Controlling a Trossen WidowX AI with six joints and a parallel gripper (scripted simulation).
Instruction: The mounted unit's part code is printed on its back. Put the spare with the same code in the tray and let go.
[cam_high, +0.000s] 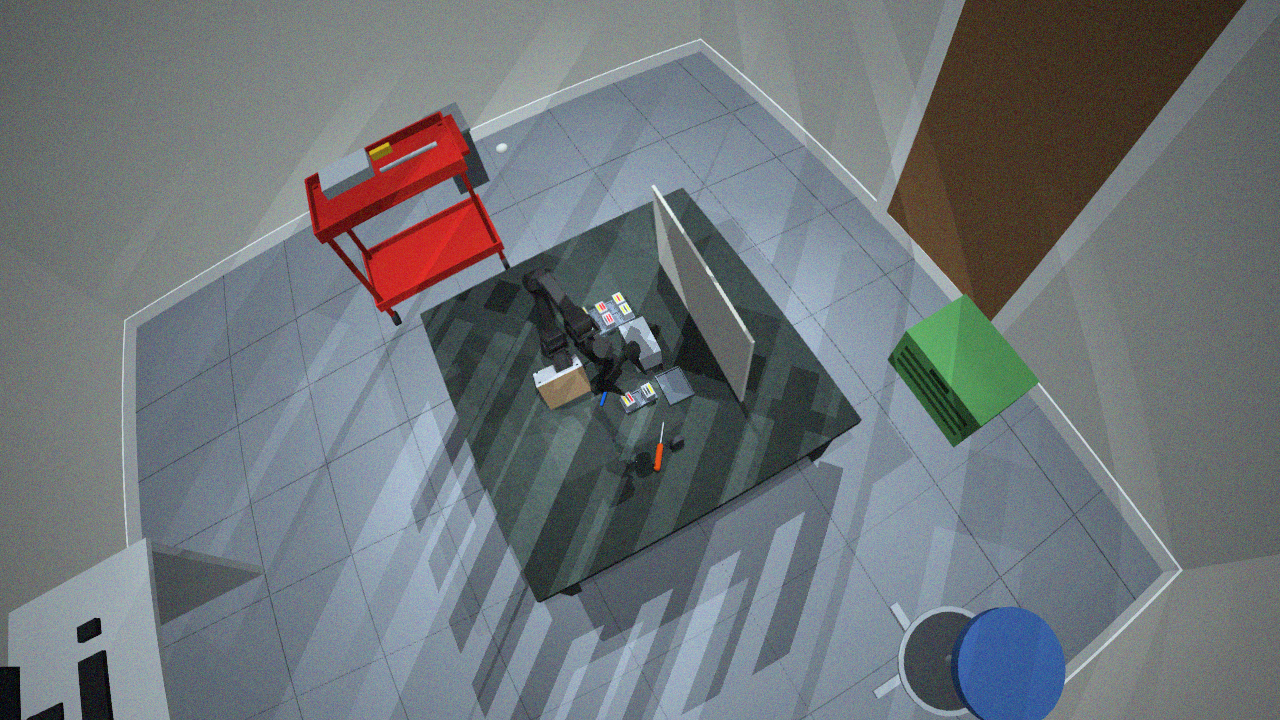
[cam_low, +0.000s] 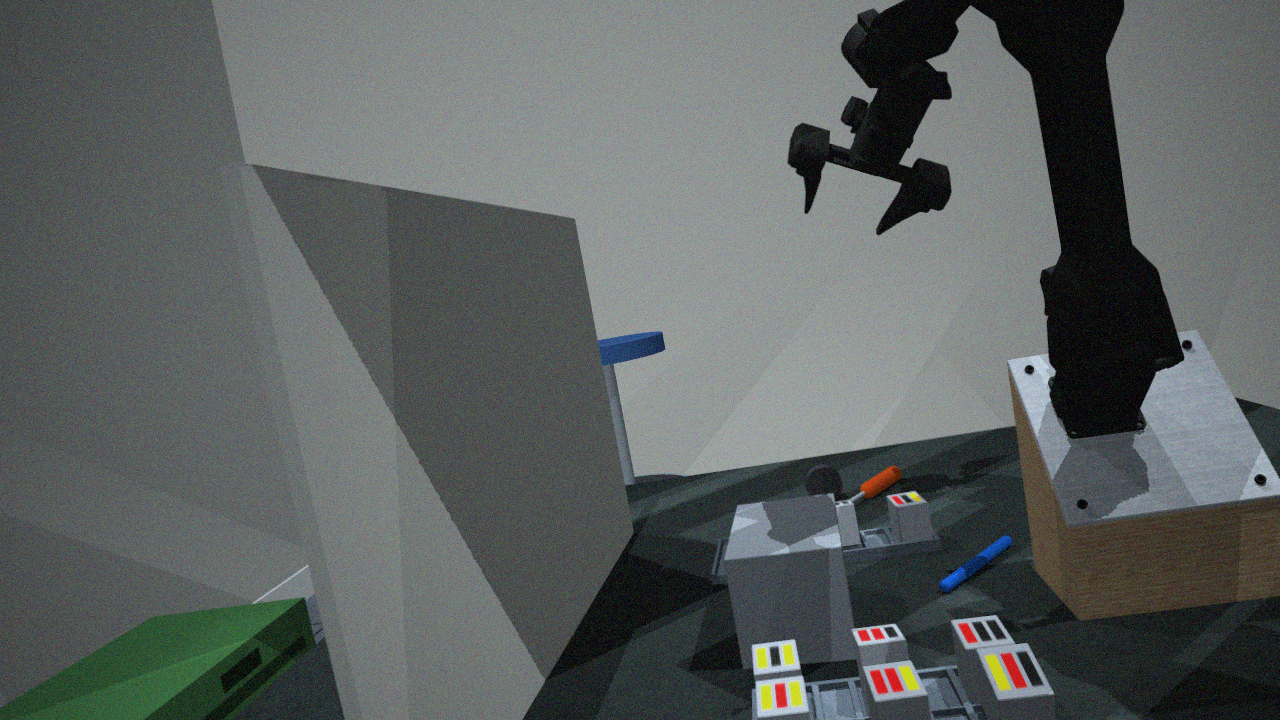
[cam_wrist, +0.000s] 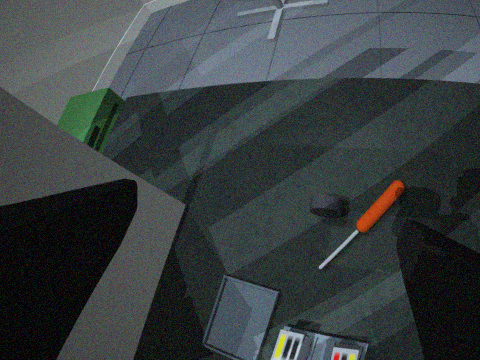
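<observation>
Now: gripper tip 1 cm past the grey spare, 45 cm to the right of it and 33 cm above it. Also, from my gripper tip: flat grey tray (17 cm ahead, 10 cm to the left, 37 cm below); then grey mounted unit (12 cm ahead, 29 cm to the left, 32 cm below); then blue pen (6 cm behind, 20 cm to the left, 37 cm below).
</observation>
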